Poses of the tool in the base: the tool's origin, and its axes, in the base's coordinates. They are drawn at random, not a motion.
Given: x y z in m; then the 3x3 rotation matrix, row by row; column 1 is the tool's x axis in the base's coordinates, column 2 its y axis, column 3 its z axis. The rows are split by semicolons.
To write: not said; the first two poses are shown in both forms.
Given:
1: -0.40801 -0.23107 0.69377; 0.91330 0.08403 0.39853; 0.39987 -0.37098 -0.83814; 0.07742 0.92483 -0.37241
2: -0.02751 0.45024 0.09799; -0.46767 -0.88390 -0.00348; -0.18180 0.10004 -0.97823; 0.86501 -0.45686 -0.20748
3: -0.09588 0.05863 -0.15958; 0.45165 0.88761 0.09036; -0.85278 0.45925 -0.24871; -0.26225 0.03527 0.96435
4: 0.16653 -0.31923 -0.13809; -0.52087 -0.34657 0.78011; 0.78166 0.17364 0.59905; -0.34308 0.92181 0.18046
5: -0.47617 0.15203 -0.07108; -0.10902 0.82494 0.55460; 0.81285 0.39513 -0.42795; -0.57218 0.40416 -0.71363
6: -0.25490 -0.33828 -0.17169; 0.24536 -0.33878 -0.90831; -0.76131 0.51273 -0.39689; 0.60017 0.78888 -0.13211
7: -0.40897 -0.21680 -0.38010; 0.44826 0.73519 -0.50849; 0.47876 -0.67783 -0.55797; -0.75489 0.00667 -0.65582
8: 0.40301 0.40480 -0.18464; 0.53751 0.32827 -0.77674; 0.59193 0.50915 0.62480; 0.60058 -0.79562 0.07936
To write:
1:
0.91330 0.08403 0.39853 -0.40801
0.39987 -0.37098 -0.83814 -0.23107
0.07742 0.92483 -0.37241 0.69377
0 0 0 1

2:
-0.46767 -0.88390 -0.00348 -0.02751
-0.18180 0.10004 -0.97823 0.45024
0.86501 -0.45686 -0.20748 0.09799
0 0 0 1

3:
0.45165 0.88761 0.09036 -0.09588
-0.85278 0.45925 -0.24871 0.05863
-0.26225 0.03527 0.96435 -0.15958
0 0 0 1

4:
-0.52087 -0.34657 0.78011 0.16653
0.78166 0.17364 0.59905 -0.31923
-0.34308 0.92181 0.18046 -0.13809
0 0 0 1

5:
-0.10902 0.82494 0.55460 -0.47617
0.81285 0.39513 -0.42795 0.15203
-0.57218 0.40416 -0.71363 -0.07108
0 0 0 1

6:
0.24536 -0.33878 -0.90831 -0.25490
-0.76131 0.51273 -0.39689 -0.33828
0.60017 0.78888 -0.13211 -0.17169
0 0 0 1

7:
0.44826 0.73519 -0.50849 -0.40897
0.47876 -0.67783 -0.55797 -0.21680
-0.75489 0.00667 -0.65582 -0.38010
0 0 0 1

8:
0.53751 0.32827 -0.77674 0.40301
0.59193 0.50915 0.62480 0.40480
0.60058 -0.79562 0.07936 -0.18464
0 0 0 1

